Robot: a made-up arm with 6 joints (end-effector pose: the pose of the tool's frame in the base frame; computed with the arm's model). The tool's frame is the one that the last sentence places. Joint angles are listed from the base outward.
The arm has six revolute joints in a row. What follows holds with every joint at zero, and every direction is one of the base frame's.
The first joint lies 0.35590 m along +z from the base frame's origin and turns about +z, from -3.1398 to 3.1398 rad.
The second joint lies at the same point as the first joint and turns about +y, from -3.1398 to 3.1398 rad.
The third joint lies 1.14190 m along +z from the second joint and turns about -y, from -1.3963 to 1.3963 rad.
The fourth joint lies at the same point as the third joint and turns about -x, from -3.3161 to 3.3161 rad.
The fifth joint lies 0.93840 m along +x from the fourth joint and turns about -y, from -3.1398 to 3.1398 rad.
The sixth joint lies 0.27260 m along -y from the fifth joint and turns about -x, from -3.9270 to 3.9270 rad.
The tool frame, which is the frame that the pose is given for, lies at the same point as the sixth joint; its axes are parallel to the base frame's.
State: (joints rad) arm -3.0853 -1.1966 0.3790 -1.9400 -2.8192 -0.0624
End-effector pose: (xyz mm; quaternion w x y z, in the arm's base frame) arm 817.4 -52.5 1712.9 0.6707 0.3366 0.4788 -0.4557
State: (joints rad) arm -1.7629 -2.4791 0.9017 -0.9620 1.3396 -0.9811
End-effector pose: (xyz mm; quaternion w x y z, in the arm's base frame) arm 165.2 1666.1 -549.5 0.0698 -0.3345 -0.1680 0.9247
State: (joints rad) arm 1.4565 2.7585 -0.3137 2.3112 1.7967 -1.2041
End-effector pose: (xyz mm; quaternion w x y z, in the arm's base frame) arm -239.2 -471.2 -969.0 0.3302 -0.2091 -0.9027 -0.1797
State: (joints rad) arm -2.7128 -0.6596 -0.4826 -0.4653 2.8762 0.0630
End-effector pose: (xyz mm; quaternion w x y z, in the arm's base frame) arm -324.6 119.5 1303.1 0.2401 0.9320 0.2533 0.0979
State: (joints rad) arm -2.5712 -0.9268 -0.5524 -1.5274 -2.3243 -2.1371
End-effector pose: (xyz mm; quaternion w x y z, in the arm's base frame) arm -56.7 -22.3 1131.2 0.1737 -0.9642 0.1638 0.1155
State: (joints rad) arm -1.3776 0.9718 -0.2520 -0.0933 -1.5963 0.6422
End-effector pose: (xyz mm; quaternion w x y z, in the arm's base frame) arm -28.6 -1267.4 108.6 0.3313 0.5876 0.7247 0.1410
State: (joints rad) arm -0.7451 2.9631 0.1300 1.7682 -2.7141 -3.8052
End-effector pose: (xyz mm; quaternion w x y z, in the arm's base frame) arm -412.3 453.0 -1307.5 0.7753 -0.2979 0.0833 -0.5506
